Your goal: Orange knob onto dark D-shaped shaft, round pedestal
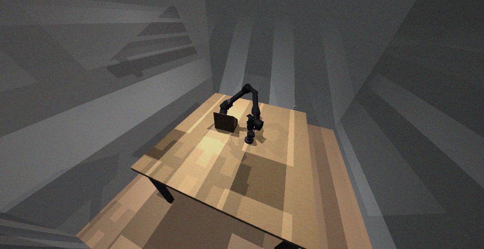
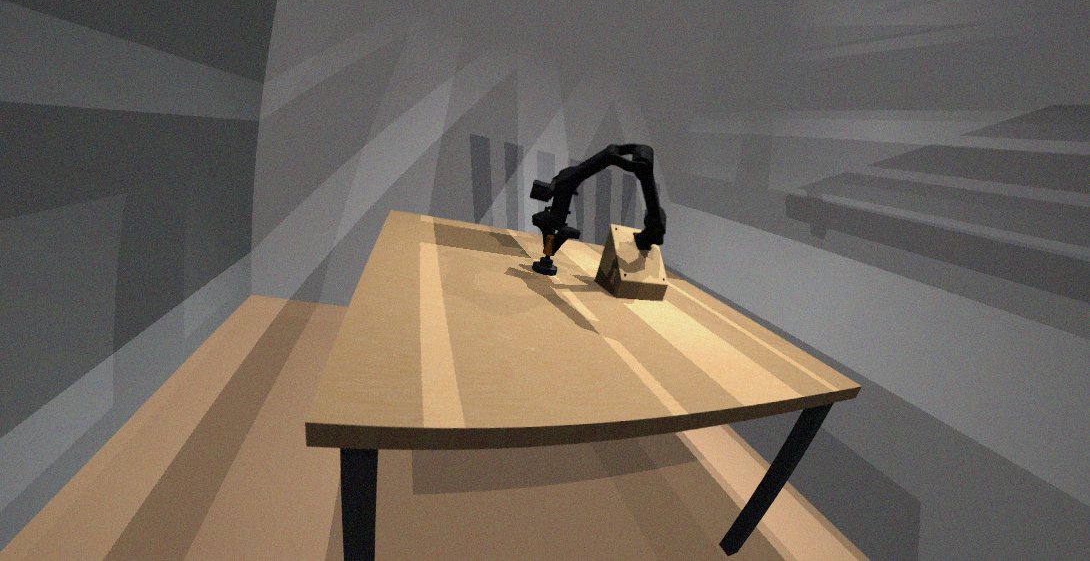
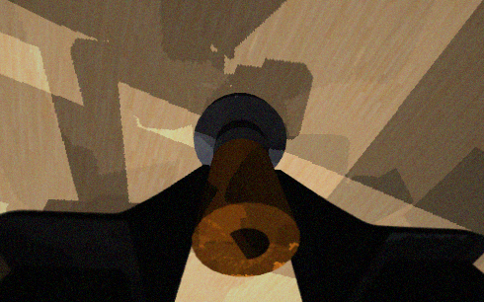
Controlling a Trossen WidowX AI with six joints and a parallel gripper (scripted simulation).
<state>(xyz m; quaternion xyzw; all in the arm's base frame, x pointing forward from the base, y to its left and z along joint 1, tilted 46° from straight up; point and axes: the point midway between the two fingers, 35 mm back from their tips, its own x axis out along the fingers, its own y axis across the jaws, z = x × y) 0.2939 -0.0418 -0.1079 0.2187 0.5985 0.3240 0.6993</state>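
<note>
Right now my gripper tip is 2 cm below the orange knob. From my gripper tip the other things lie so: dark round pedestal (4 cm below).
</note>
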